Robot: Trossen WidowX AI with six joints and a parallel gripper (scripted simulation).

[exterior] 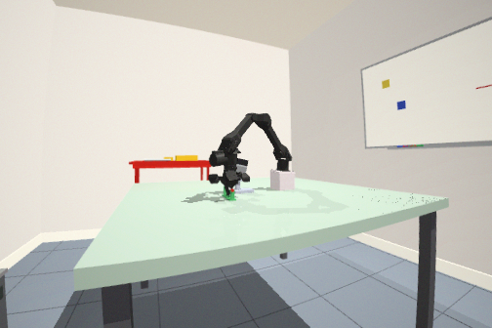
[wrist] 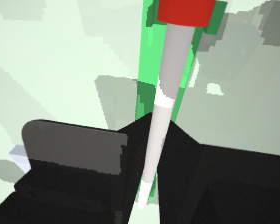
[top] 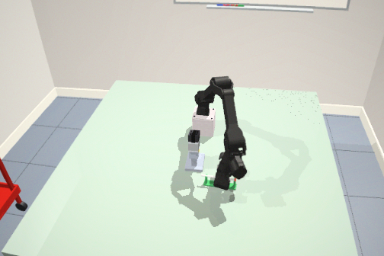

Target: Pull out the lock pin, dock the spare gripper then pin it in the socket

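My gripper tip is now 10 mm to the right of the green rack and 10 mm below it. Round my gripper tip: spare gripper 120 mm behind, 110 mm to the right, 110 mm above; grey-blue mount 120 mm behind, 110 mm to the right, 40 mm above.
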